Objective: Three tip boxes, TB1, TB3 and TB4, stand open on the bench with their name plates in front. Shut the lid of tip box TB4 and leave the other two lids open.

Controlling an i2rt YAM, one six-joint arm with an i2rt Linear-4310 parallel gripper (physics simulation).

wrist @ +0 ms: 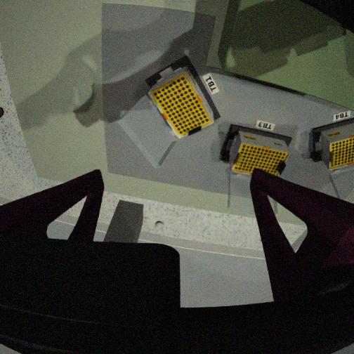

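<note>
Tip box TB4 (342, 152) is at the right edge of the wrist view, cut off by it, with its yellow rack showing and its name plate (341, 116) behind it. Tip box TB3 (260, 159) stands left of it, open, with its plate (265, 125) above it in the view and its clear lid (245, 192) extending toward the bottom. Tip box TB1 (182, 105) is in the upper middle, turned at an angle, open, with its plate (211, 83) and its clear lid (148, 131) at lower left. My gripper (176, 177) is wide open and empty; its right fingertip overlaps the lower edge of TB3 in the view.
A grey mat (130, 155) lies under the boxes. A greenish translucent block (265, 45) is at the upper right. A dark grey strip (125, 220) lies near the speckled edge at the bottom. The arm's shadow falls across the upper left.
</note>
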